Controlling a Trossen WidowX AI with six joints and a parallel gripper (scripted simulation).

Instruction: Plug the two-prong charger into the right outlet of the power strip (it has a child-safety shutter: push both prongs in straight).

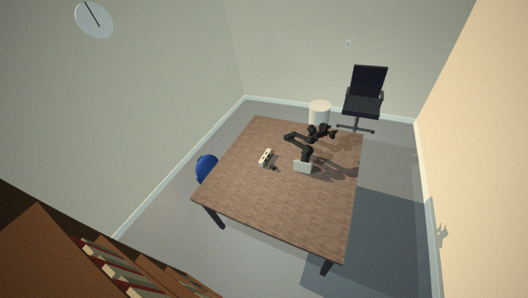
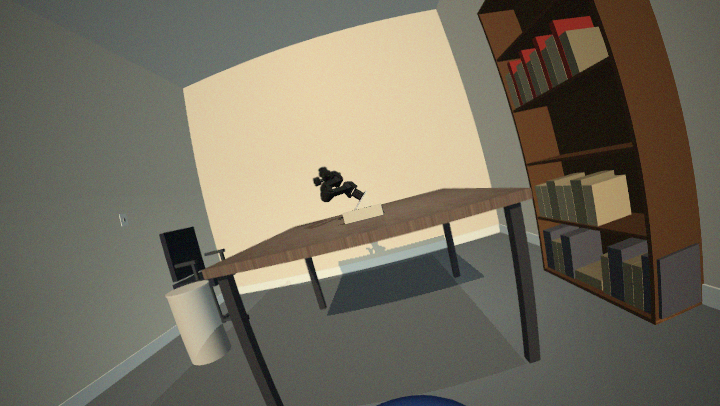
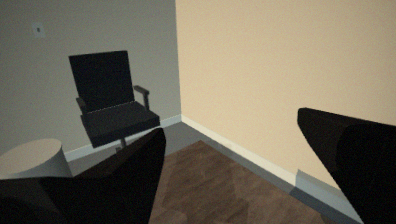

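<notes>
Right now the dark two-prong charger is 450 mm ahead of my gripper tip, 400 mm to the left of it and 280 mm below it.
</notes>
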